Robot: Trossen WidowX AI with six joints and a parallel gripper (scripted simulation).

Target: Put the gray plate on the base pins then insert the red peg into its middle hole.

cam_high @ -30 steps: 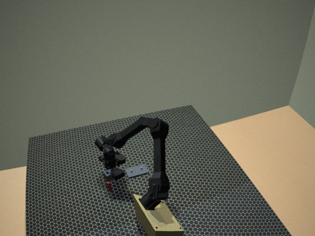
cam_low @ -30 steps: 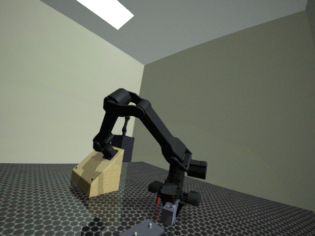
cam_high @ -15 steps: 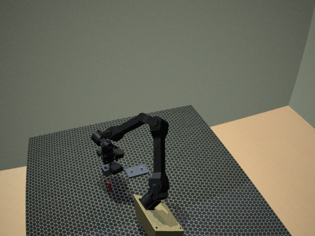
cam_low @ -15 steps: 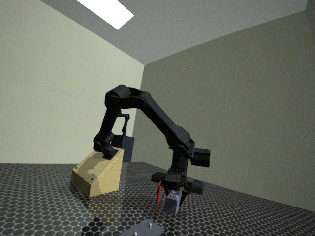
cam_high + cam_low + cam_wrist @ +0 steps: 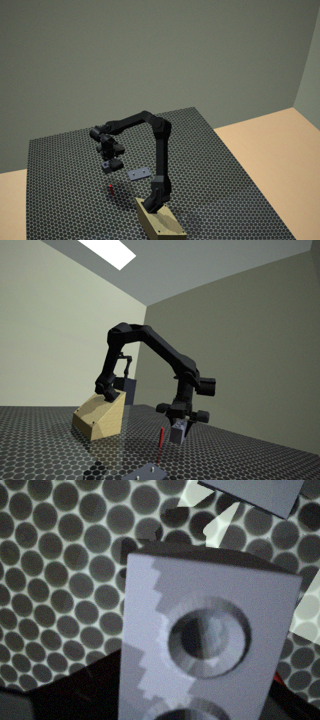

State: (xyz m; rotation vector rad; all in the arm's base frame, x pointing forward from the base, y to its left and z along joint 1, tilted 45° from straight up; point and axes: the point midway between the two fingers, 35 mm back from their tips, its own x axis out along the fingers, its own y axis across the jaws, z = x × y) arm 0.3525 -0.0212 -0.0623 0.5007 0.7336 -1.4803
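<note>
My gripper tip is 3 cm past the gray base, 14 cm to the left of it and 9 cm above it. Also, from my gripper tip: red peg 10 cm behind, 5 cm to the left, 5 cm below; then gray plate 3 cm above.
</note>
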